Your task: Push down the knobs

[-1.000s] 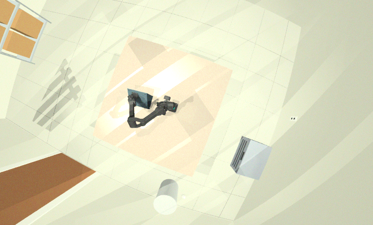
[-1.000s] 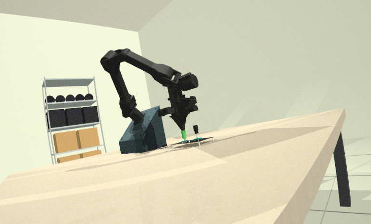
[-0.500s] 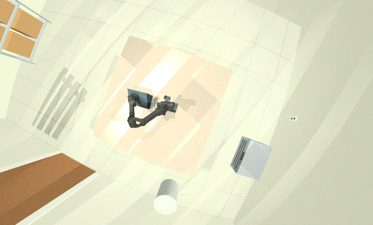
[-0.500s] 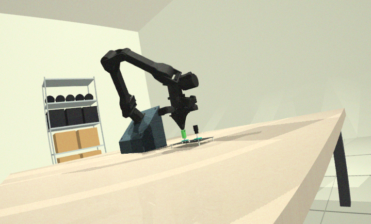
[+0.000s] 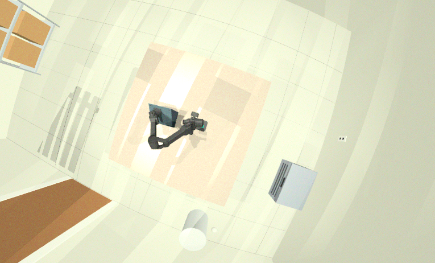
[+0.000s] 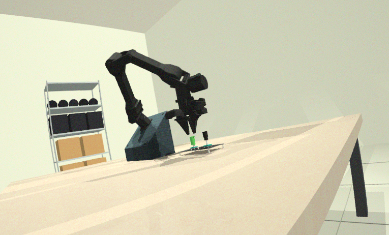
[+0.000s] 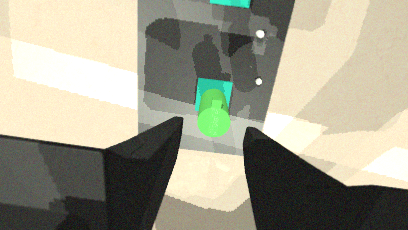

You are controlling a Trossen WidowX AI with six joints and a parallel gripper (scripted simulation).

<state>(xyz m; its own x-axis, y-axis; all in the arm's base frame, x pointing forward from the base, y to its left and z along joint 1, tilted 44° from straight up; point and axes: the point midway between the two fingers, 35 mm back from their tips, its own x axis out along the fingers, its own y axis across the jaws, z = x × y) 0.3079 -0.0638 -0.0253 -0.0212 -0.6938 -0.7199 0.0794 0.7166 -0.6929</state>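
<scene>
Right now my gripper tip is 20 mm above the green knob. Also, from my gripper tip: teal potentiometer 70 mm ahead, 10 mm to the right, 30 mm below.
</scene>
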